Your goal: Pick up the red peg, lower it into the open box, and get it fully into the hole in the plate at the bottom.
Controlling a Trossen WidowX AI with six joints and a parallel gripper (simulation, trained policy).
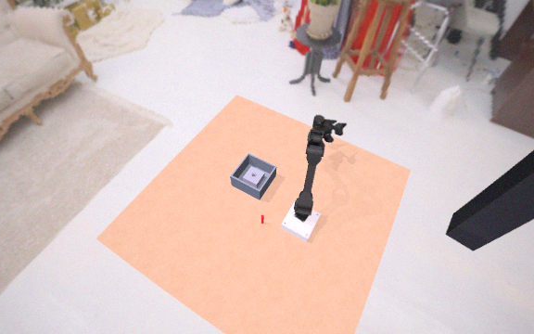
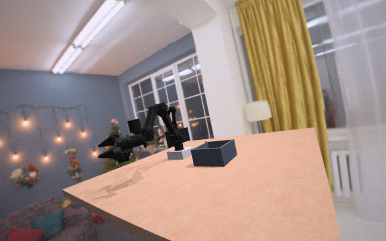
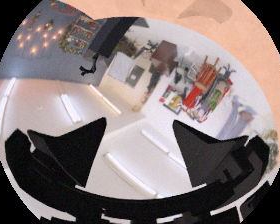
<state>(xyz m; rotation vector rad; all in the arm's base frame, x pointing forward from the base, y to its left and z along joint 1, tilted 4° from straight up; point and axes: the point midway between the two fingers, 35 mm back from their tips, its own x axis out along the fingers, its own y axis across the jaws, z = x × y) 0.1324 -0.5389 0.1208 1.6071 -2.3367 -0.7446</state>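
The red peg is 700 mm to the left of my gripper tip, 170 mm below it and 30 mm ahead of it. From my gripper tip the other things lie so: pale plate (530 mm to the left, 230 mm ahead, 170 mm below); grey box (530 mm to the left, 230 mm ahead, 190 mm below).
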